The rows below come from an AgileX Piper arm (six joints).
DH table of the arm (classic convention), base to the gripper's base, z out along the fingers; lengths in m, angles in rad. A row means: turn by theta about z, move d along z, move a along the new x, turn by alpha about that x. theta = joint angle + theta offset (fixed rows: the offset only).
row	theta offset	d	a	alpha
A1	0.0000	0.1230	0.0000	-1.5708
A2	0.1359	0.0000	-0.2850	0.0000
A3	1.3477	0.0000	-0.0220	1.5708
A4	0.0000	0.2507	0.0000	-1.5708
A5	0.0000	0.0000	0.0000	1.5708
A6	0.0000	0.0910	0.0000	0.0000
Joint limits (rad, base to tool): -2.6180..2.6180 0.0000..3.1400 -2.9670..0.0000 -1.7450..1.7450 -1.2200..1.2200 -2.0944..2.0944
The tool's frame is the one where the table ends.
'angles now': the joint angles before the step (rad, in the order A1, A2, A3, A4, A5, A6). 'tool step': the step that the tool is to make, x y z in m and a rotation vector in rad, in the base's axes. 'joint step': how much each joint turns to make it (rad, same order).
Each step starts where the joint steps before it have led.
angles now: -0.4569 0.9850 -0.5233 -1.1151 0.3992 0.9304
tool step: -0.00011 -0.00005 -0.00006 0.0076 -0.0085 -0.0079
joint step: 0.0000 0.0000 0.0002 -0.0002 0.0012 0.0141
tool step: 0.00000 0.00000 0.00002 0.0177 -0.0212 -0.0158
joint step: 0.0000 0.0000 0.0000 -0.0001 0.0000 0.0319
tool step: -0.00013 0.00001 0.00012 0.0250 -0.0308 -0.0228
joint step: -0.0002 -0.0007 0.0001 -0.0002 0.0000 0.0456
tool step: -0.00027 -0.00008 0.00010 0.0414 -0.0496 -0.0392
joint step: -0.0002 -0.0008 0.0000 0.0000 0.0021 0.0752
